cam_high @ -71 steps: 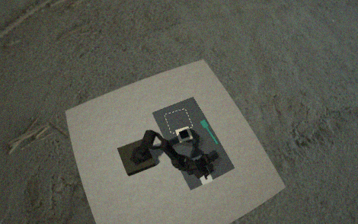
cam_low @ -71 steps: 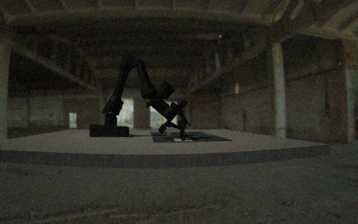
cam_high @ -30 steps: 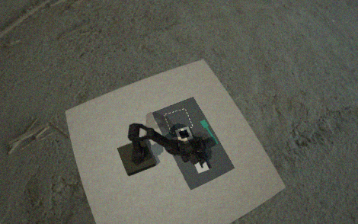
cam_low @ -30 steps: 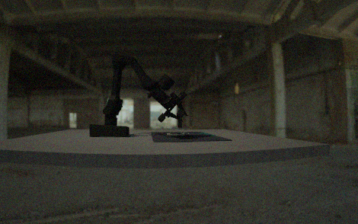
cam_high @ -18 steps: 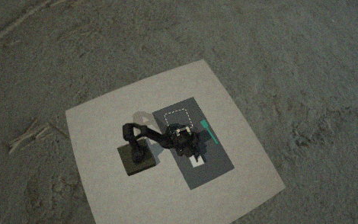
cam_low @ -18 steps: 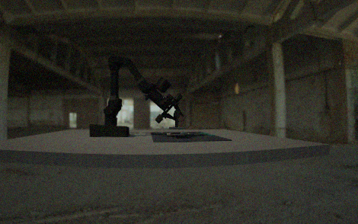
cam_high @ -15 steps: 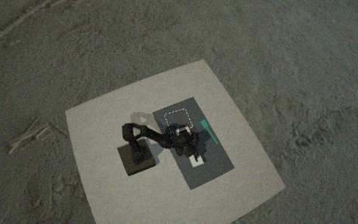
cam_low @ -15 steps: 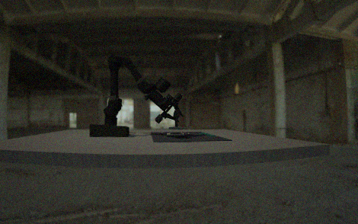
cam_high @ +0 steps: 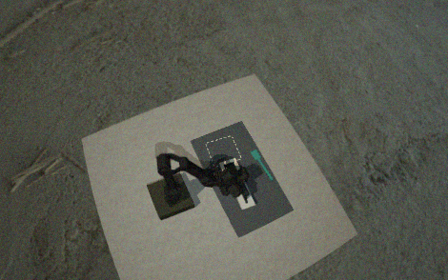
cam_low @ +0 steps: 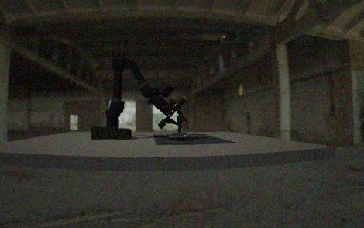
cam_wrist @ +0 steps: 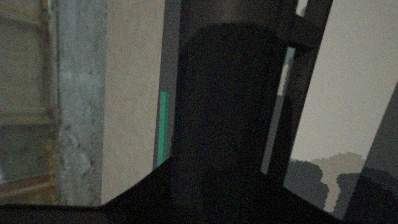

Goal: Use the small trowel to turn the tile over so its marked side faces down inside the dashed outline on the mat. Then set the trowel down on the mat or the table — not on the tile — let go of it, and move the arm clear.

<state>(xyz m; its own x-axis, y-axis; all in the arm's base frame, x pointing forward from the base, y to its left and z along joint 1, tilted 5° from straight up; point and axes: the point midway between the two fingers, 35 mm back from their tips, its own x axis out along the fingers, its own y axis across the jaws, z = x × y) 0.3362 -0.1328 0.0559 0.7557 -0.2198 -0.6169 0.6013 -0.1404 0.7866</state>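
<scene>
Now: gripper tip 3 cm short of the dark grey mat, 7 cm to the right of it and 9 cm above it. The rest, counted from my gripper tip: small green trowel 17 cm ahead, 7 cm to the left, 7 cm below; then tile 1 cm ahead, 14 cm to the left, 7 cm below.
</scene>
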